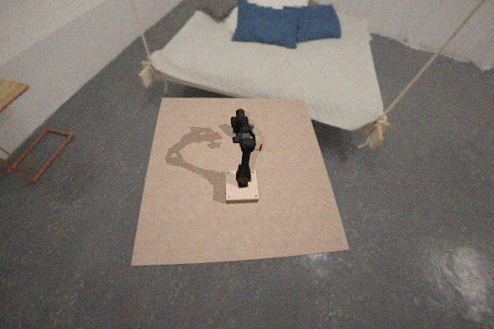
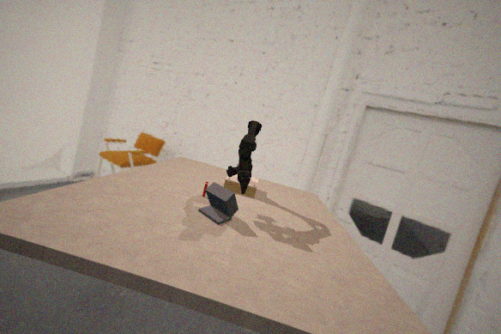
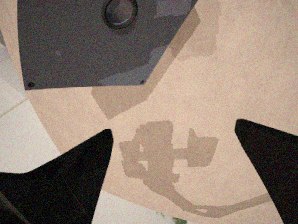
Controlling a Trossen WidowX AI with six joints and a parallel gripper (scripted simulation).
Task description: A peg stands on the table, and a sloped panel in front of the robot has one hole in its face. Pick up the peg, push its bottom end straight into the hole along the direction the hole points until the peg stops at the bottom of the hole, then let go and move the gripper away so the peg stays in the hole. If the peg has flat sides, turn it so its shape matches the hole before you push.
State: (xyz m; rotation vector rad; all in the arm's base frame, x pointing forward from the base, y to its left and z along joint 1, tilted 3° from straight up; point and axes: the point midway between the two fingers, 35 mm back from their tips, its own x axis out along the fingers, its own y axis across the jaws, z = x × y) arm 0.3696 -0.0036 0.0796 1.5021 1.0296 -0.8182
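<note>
Right now the red peg is 110 mm behind my gripper tip, 190 mm to the right of it and 40 mm below it. Round my gripper tip: grey sloped panel: 50 mm ahead, 90 mm to the right, 30 mm below.
</note>
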